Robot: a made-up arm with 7 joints.
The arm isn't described. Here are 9 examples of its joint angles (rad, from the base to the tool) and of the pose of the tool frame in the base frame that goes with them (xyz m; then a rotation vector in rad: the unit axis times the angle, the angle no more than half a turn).
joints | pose
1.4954 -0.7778 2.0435 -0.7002 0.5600 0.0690 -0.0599 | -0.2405 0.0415 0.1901 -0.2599 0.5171 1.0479
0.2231 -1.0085 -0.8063 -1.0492 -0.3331 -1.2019 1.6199 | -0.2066 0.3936 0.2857 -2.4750 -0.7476 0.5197
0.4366 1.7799 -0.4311 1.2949 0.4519 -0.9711 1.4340 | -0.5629 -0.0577 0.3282 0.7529 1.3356 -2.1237
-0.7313 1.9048 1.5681 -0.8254 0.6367 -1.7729 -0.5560 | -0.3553 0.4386 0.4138 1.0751 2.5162 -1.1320
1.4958 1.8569 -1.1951 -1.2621 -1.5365 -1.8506 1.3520 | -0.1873 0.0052 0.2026 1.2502 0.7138 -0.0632
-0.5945 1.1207 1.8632 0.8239 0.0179 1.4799 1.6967 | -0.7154 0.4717 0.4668 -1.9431 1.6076 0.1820
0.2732 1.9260 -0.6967 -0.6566 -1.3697 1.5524 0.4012 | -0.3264 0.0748 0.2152 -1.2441 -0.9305 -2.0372
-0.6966 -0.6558 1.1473 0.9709 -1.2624 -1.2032 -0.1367 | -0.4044 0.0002 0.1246 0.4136 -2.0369 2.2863
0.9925 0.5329 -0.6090 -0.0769 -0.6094 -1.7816 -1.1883 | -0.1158 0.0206 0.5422 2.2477 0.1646 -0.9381
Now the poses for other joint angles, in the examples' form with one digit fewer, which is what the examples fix.
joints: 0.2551 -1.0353 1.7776 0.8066 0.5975 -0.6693 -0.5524
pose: -0.287 0.009 0.146 -1.021 1.082 -0.188
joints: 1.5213 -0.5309 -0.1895 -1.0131 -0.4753 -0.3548 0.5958
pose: 0.037 0.228 0.383 -1.374 -0.929 -0.109
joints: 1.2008 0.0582 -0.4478 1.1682 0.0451 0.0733 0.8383
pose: -0.075 0.042 0.619 0.518 -1.057 -1.598
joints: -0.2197 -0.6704 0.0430 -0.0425 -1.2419 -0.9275 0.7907
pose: -0.117 0.393 0.235 -0.459 1.966 0.491
